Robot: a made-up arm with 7 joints.
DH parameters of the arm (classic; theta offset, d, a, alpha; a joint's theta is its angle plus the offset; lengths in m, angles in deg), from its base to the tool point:
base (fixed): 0 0 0 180
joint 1: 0 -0.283 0 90
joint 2: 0 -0.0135 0 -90
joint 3: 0 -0.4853 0 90
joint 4: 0 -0.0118 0 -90
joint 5: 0 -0.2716 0 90
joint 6: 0 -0.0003 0 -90
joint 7: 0 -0.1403 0 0
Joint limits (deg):
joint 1: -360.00..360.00
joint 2: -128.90..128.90
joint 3: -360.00..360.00
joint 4: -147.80..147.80
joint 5: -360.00..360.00
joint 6: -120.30..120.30
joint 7: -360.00..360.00
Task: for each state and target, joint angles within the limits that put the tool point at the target. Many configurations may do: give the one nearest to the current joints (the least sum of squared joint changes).
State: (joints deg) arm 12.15 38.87 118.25 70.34 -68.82 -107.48 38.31
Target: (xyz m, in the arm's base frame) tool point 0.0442 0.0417 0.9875
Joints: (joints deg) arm 3.31 20.58 155.01 52.52 -68.74 -100.66 38.31
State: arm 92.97 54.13 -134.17 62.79 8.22 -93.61 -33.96
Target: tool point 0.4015 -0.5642 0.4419
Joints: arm 68.37 84.96 -122.25 74.89 0.25 -99.34 -33.96
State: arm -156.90 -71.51 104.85 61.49 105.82 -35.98 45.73
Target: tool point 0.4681 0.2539 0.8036
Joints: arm -166.67 -43.93 90.17 60.75 104.67 -40.44 45.73
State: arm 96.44 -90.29 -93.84 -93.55 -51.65 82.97 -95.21
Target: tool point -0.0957 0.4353 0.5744
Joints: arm 120.08 -57.90 -123.30 -118.51 -51.33 90.35 -95.21
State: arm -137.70 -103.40 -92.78 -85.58 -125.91 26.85 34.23
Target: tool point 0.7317 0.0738 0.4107
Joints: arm -154.00 -84.00 -102.59 -65.17 -124.94 16.60 34.23
